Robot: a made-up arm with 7 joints.
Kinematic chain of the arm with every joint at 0, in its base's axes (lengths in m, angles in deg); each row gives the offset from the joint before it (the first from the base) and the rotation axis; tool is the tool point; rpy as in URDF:
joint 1: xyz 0 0 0.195 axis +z
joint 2: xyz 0 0 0 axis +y
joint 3: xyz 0 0 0.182 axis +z
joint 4: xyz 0.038 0 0 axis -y
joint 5: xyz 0.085 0 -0.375 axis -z
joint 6: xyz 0 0 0 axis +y
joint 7: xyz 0.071 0 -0.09 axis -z
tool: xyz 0 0 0 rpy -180 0 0
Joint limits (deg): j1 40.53..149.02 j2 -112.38..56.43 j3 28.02..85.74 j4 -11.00..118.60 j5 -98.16..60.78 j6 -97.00..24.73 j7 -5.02..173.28
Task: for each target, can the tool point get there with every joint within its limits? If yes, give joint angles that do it. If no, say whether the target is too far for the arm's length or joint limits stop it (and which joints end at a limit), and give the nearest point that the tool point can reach.
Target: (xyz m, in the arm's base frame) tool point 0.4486 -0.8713 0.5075
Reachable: no: too far | nearest point 0.2876 -0.5586 0.3954 | short by 0.369 m
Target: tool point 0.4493 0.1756 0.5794
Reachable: no: joint limits stop it (at a limit: joint 1, joint 3, joint 4, joint 5) | nearest point 0.2925 0.3082 0.5516 | short by 0.207 m
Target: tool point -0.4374 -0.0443 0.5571
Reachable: yes | joints 64.22 -83.66 48.87 77.90 3.28 -19.76 156.62
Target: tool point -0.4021 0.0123 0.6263
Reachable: yes | joints 121.60 -17.66 41.20 87.68 -16.41 -21.06 16.32
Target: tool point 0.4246 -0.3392 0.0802
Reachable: no: joint limits stop it (at a limit: joint 1, joint 2, joint 4) | nearest point 0.3785 -0.3819 0.1767 | short by 0.115 m
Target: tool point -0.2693 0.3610 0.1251
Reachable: yes | joints 91.48 21.33 44.04 49.85 37.21 -47.05 51.76
